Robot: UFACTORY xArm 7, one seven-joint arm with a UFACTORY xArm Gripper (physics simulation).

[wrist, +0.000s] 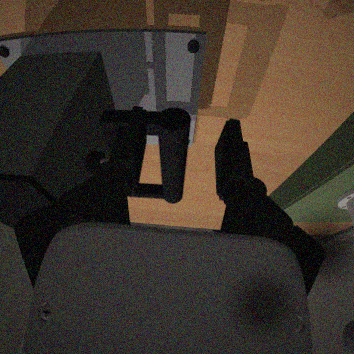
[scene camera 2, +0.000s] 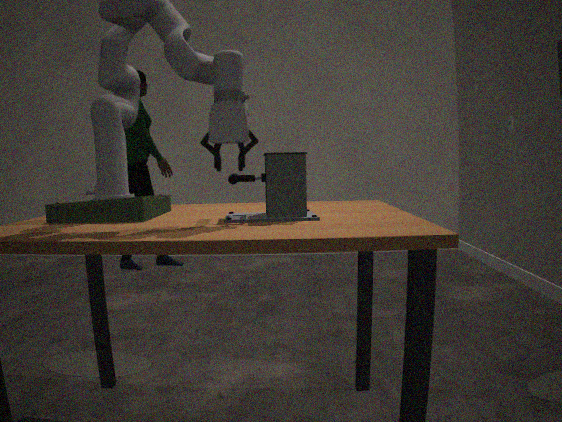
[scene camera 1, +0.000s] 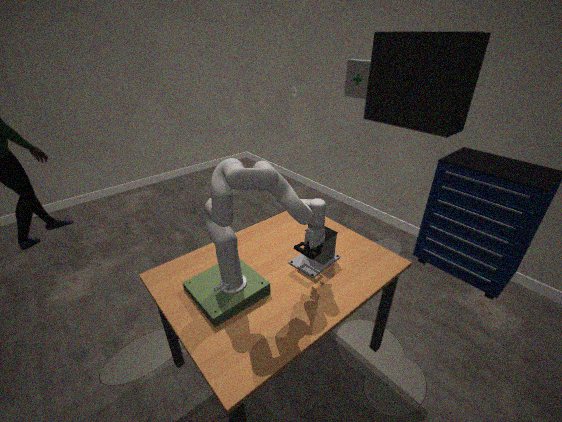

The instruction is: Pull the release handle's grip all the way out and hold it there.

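The release handle's black grip [scene camera 1: 304,251] [scene camera 2: 233,178] [wrist: 173,160] is a bar joined by side arms to a short rod at the face of a grey box [scene camera 1: 330,246] [scene camera 2: 286,185] [wrist: 55,115]. A short length of rod shows beside the box in the scene camera 2 view. My gripper [scene camera 1: 313,246] [scene camera 2: 230,169] [wrist: 183,128] is partly open, empty and points down. Its fingertips are just above the grip in the scene camera 2 view. In the wrist view the grip lies between the two fingers, nearer the left one, which hides part of the handle's frame.
The box stands on a metal base plate [scene camera 1: 301,265] [scene camera 2: 245,217] [wrist: 180,75] on the wooden table [scene camera 1: 270,250] [scene camera 2: 360,220] [wrist: 270,75]. The arm stands on a green block [scene camera 1: 200,287] [scene camera 2: 100,212] [wrist: 320,195]. A person [scene camera 1: 22,185] [scene camera 2: 140,155] and a blue drawer cabinet [scene camera 1: 485,225] are beyond the table.
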